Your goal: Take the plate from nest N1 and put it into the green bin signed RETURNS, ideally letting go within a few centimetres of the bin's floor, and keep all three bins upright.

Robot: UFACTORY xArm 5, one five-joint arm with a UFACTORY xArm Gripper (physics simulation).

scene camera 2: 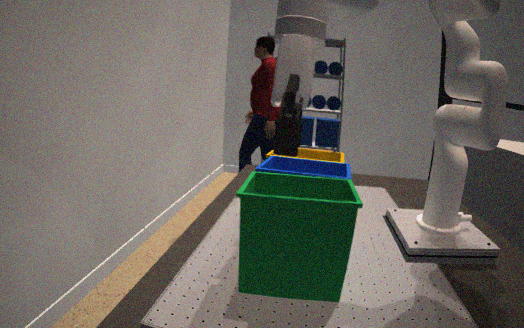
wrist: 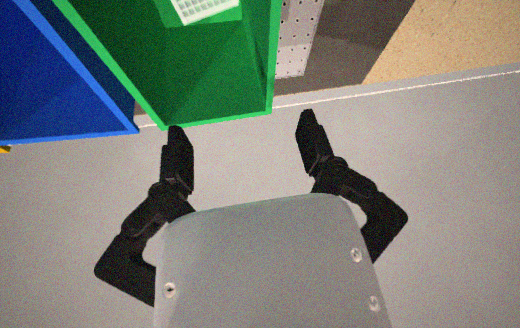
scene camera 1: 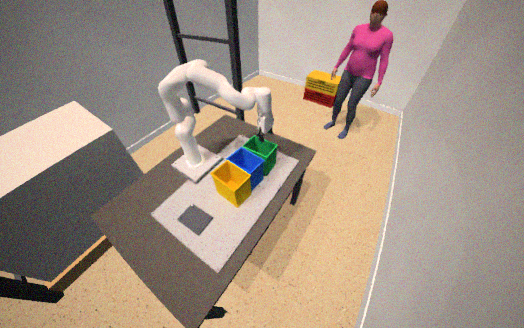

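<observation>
The white gridded plate [wrist: 207, 9] lies inside the green bin [scene camera 1: 270, 161] [scene camera 2: 295, 245] [wrist: 200, 75], low down at its floor; part of it is cut off by the wrist view's top edge. The bin's sign is not readable. My gripper [scene camera 1: 261, 134] [scene camera 2: 287, 152] [wrist: 243, 129] is open and empty, with its fingers wide apart, above the green bin's rim height. The blue bin [scene camera 1: 256, 175] [scene camera 2: 305, 166] [wrist: 50, 85] and the yellow bin [scene camera 1: 232, 190] [scene camera 2: 320, 154] stand in a row beside the green one. All three bins are upright.
The bins stand on a perforated light board [scene camera 1: 220, 245] on the dark table [scene camera 1: 145, 240]. A flat dark square [scene camera 1: 195, 219] lies on the board beyond the yellow bin. The arm's base stands beside the board. A person in pink [scene camera 1: 367, 50] stands on the floor beyond the table.
</observation>
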